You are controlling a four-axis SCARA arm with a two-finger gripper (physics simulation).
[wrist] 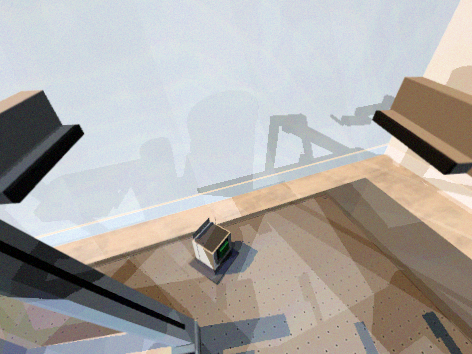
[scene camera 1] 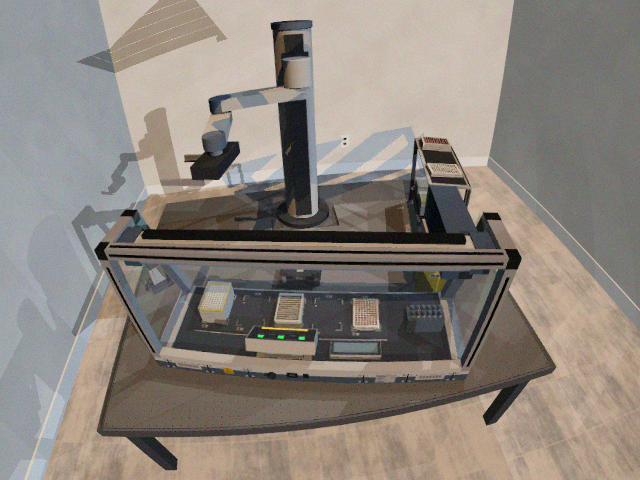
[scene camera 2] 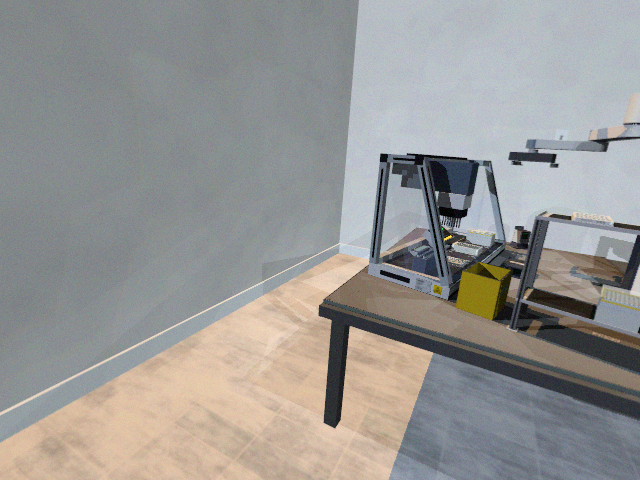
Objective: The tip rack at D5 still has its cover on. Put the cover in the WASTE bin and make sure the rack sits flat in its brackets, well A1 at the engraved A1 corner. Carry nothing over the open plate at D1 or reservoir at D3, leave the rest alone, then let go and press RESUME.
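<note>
My gripper is open and empty. It hangs high behind the enclosure, above its left end in scene camera 1. The tip rack, white with a yellow band, stands at the deck's left end. Its cover cannot be made out separately, nor can its A1 corner or seating. The reservoir stands right of it, then the open plate. The yellow WASTE bin stands outside the enclosure's end. A panel has three green lights; RESUME is unreadable.
The enclosure frame surrounds the deck. A dark pipetting head hangs inside. A dark tube rack stands at the deck's right end. A shelf unit is beside the bin. A small device with a green display stands on the bench.
</note>
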